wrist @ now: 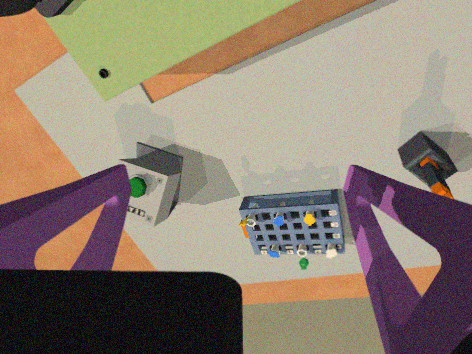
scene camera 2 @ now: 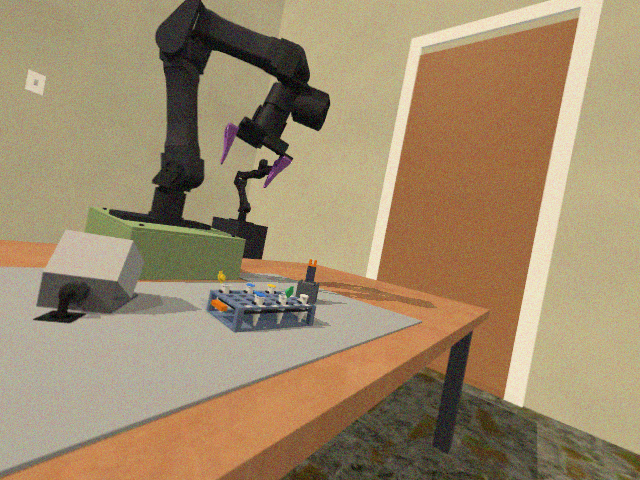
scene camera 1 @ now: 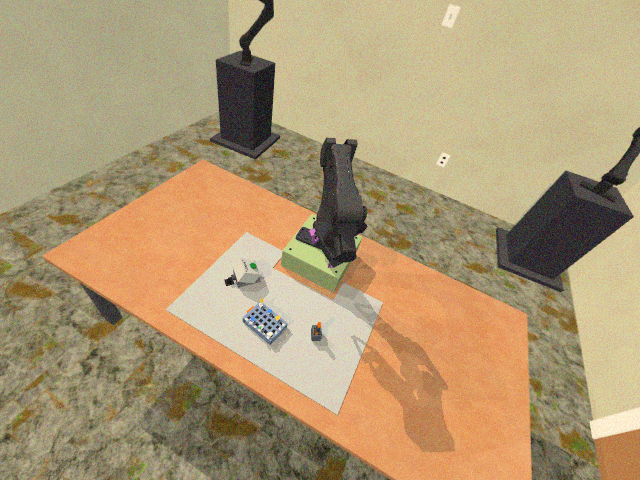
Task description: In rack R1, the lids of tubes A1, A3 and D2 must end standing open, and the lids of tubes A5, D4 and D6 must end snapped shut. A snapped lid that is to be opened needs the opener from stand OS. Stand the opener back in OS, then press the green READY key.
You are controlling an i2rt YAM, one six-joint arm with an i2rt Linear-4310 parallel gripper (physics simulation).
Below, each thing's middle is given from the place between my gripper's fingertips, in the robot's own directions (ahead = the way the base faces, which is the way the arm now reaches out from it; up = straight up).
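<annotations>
The grey box with green button (scene camera 2: 87, 272) is what I measure my hand from: my hand is 190 mm above the grey box with green button, 250 mm to the left of it and 70 mm short of it.
</annotations>
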